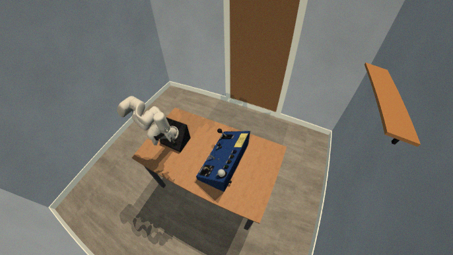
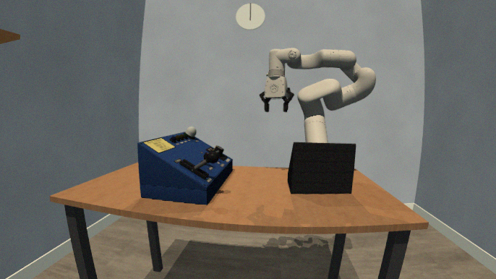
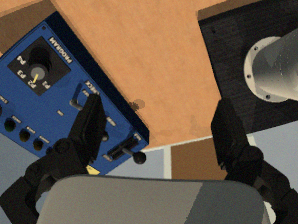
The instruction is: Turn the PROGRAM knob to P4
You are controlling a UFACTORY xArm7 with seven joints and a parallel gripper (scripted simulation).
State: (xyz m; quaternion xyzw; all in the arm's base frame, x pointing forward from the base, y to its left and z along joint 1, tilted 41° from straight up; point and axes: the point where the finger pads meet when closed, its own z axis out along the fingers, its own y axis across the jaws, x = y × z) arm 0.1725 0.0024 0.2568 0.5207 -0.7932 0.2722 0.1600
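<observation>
The black lever lies 35 cm to the left of my hand, 24 cm ahead of it and 19 cm below it. Also, from my hand: mode knob: 26 cm ahead, 23 cm to the left, 19 cm below; check toggle: 26 cm ahead, 20 cm below, 11 cm to the left; blue console: 30 cm ahead, 22 cm below, 17 cm to the left.
</observation>
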